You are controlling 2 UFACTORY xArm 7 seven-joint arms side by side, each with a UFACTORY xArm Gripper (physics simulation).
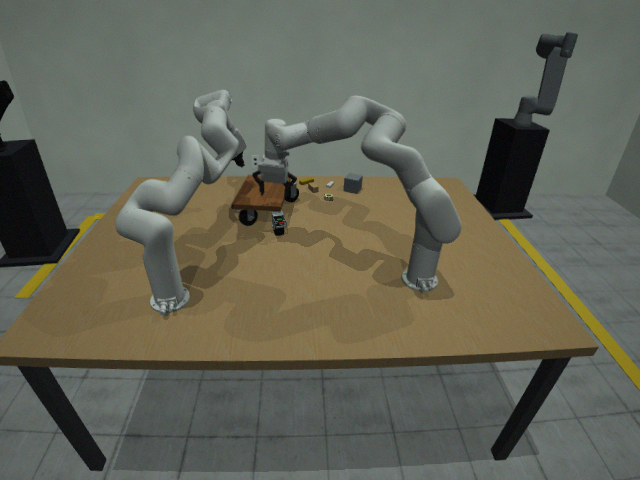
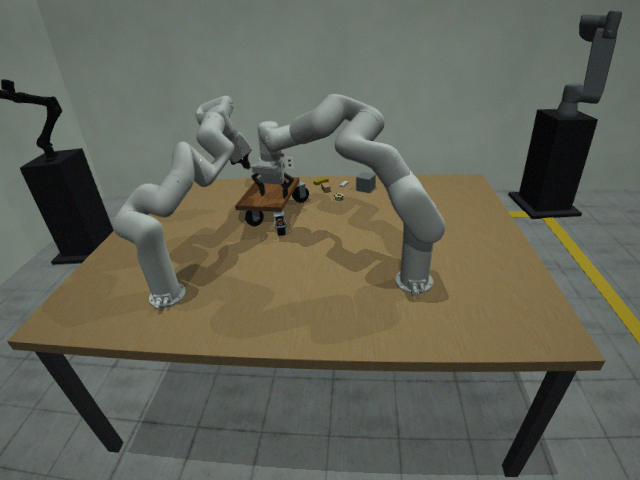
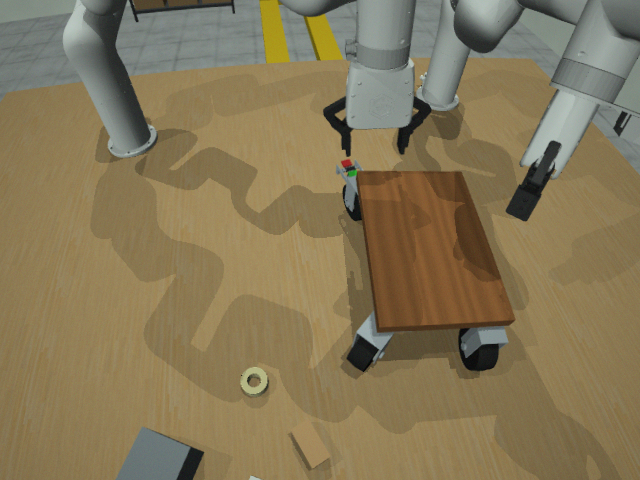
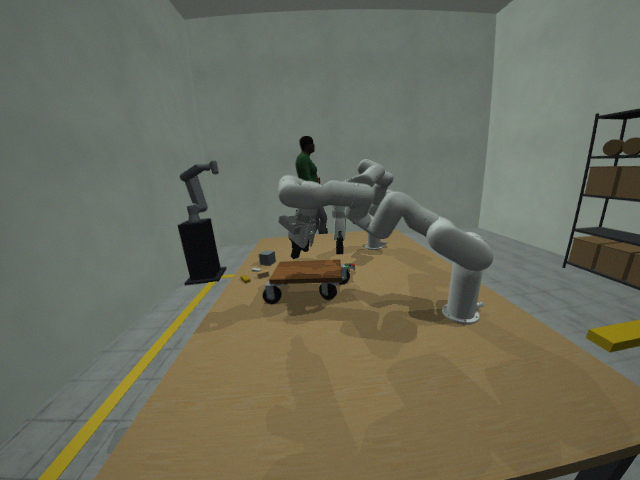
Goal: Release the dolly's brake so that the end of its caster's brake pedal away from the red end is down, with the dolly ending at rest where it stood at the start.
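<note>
The dolly has a brown wooden deck (image 1: 258,195) (image 2: 266,198) (image 3: 434,248) (image 4: 306,270) and stands on its wheels. Its braked caster (image 1: 278,227) (image 2: 280,227) (image 3: 351,200) is at the deck corner nearest the arm bases. The brake pedal (image 3: 349,168) (image 4: 349,266) has a red end pointing away from the deck and a green part nearer it; its tilt is too small to tell. My right gripper (image 1: 276,192) (image 2: 273,195) (image 3: 375,153) (image 4: 339,252) is open and empty, pointing down above and beside the pedal. My left gripper (image 1: 239,162) (image 2: 246,165) (image 3: 521,209) (image 4: 295,255) looks shut and empty, off the deck's other long side.
A grey box (image 1: 353,183) (image 3: 157,454) (image 4: 267,257), a pale ring (image 1: 328,197) (image 3: 247,390), a small tan block (image 1: 313,188) (image 3: 310,445) and a yellow block (image 1: 306,180) (image 4: 245,279) lie near the table's far edge. Both arms arch over the table (image 1: 320,330).
</note>
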